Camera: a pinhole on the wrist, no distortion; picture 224 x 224 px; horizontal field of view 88.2 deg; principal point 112.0 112.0 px. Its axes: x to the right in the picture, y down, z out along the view. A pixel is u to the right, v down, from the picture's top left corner.
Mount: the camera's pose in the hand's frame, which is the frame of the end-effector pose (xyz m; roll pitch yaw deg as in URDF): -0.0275 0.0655 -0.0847 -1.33 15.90 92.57
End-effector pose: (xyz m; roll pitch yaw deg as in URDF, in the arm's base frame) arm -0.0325 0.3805 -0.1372 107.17 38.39 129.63
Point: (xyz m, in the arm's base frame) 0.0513 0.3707 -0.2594
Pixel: outside the picture
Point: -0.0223 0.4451 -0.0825
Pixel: 95 80
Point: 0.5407 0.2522 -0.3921
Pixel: outside the picture
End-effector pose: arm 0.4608 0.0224 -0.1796 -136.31 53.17 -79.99
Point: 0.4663 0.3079 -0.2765
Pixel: 112 129
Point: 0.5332 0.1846 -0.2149
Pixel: 59 126
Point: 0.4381 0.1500 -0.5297
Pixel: 129 27
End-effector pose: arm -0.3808 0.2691 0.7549 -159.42 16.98 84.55
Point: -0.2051 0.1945 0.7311
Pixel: outside the picture
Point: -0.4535 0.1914 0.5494
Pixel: 59 107
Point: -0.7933 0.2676 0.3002
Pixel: 12 86
